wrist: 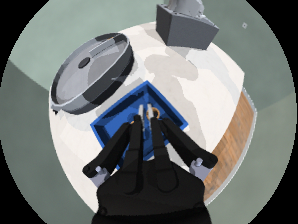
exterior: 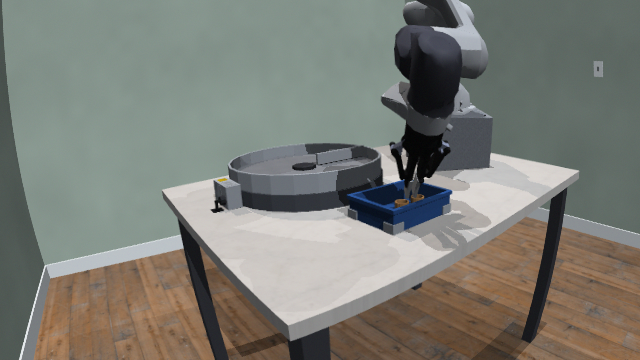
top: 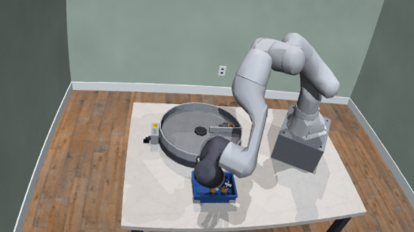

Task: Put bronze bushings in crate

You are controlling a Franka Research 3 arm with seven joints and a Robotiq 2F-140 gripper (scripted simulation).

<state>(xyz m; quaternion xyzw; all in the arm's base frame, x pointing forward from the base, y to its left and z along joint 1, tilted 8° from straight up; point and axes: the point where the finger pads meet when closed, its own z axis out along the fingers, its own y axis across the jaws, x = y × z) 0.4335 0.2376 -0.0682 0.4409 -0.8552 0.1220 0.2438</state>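
Now: hand 3 cm short of the blue crate and 4 cm above it.
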